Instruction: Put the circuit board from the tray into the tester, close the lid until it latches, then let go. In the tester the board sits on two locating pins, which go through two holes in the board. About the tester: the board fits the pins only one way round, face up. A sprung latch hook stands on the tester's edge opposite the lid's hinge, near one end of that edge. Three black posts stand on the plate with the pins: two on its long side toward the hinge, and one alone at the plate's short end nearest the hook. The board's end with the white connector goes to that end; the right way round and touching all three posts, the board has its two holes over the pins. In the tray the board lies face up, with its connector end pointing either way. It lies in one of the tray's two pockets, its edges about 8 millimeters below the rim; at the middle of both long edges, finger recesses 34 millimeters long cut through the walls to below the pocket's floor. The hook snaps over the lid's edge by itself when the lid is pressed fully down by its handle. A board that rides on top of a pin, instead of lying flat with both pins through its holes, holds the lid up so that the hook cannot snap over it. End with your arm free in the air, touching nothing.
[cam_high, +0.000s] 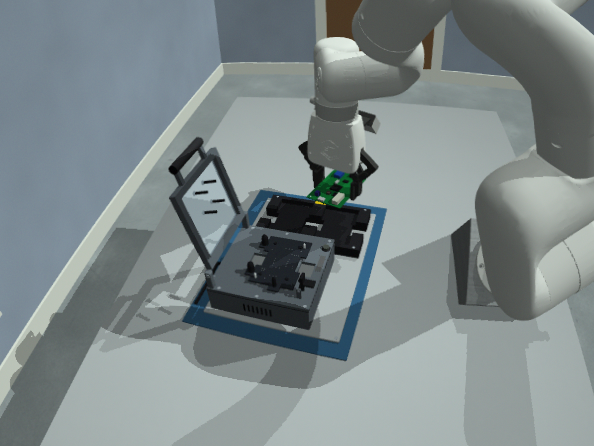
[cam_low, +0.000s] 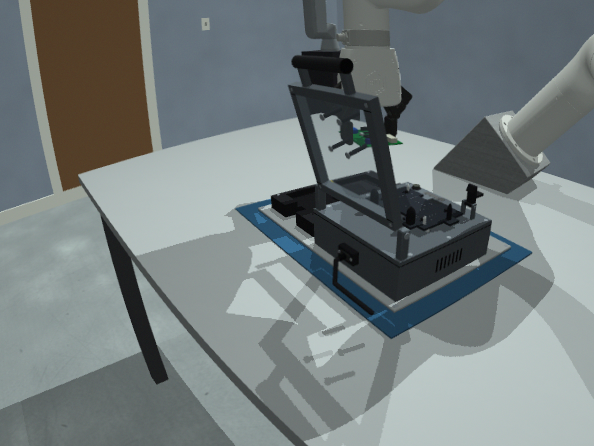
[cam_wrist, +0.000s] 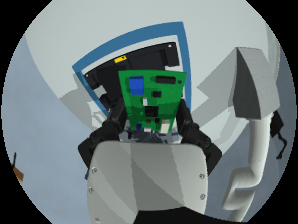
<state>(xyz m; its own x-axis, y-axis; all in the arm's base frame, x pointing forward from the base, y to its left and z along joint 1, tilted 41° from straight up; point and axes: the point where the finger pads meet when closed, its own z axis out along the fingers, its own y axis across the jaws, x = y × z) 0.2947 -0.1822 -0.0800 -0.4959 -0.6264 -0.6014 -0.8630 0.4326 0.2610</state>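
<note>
My gripper is now right at the green circuit board. The rest, counted from my hand: pin plate (11 cm ahead, 16 cm to the left, 5 cm below); then lid (22 cm ahead, 12 cm to the left, 6 cm above); then latch hook (5 cm ahead, 22 cm to the left, 4 cm below).
</note>
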